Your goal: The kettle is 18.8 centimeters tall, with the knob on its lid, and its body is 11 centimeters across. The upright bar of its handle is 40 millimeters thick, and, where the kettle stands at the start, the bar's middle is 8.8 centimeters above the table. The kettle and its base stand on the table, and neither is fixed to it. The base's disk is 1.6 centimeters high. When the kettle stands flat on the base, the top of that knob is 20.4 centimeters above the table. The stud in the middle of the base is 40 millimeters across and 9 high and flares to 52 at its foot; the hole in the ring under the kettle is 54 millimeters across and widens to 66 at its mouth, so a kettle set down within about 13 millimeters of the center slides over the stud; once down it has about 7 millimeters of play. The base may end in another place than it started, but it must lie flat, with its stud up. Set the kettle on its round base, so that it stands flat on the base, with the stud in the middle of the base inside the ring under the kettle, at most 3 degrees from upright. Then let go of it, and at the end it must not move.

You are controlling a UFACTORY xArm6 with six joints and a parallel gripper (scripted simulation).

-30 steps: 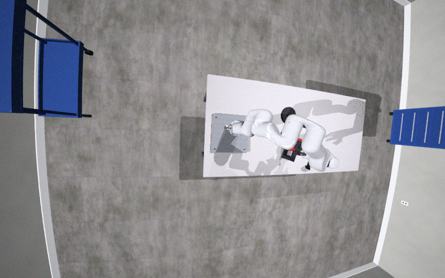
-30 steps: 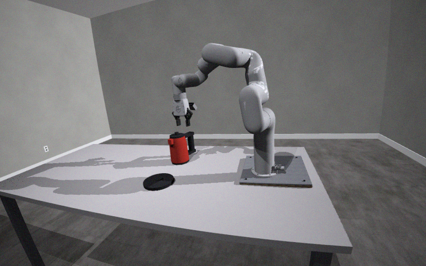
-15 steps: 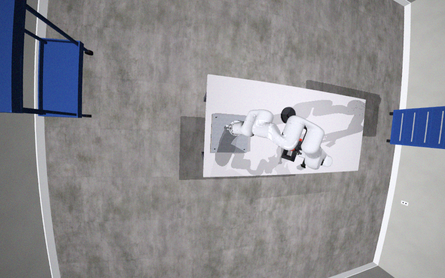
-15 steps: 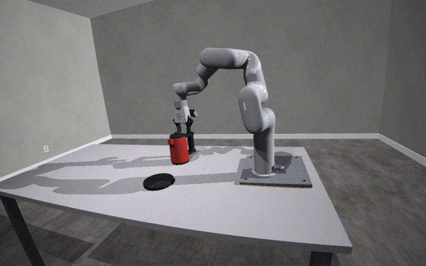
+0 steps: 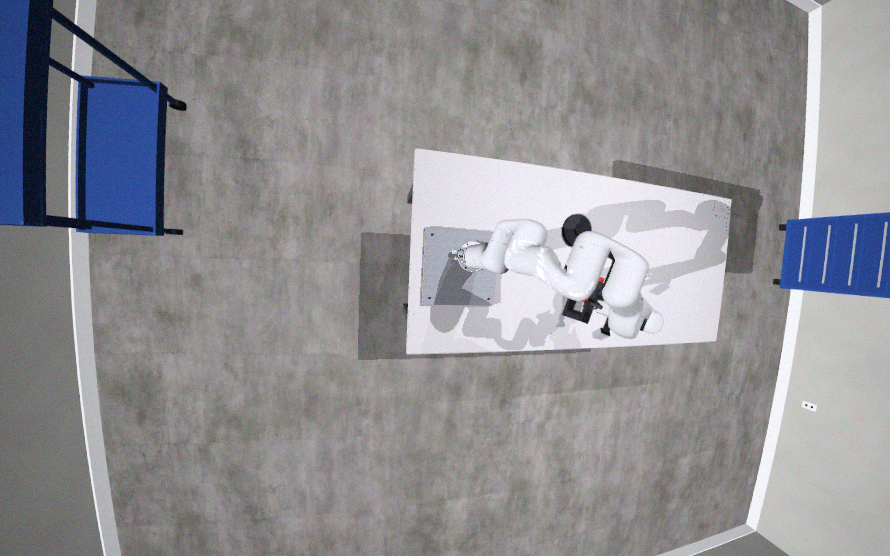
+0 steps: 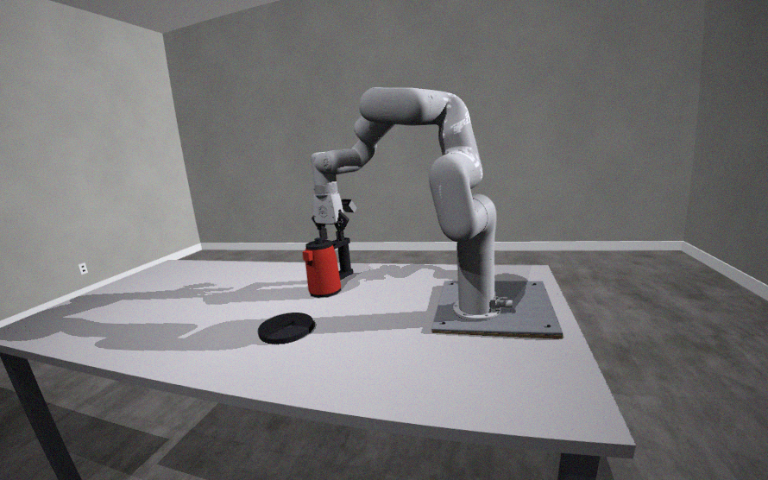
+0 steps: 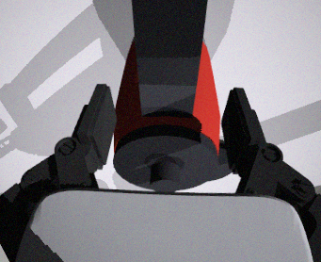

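Right now the red kettle is 80 mm below my hand, 30 mm to the left of it and 10 mm ahead of it. Also, from my hand: black round base: 330 mm to the left, 160 mm below, 10 mm ahead.
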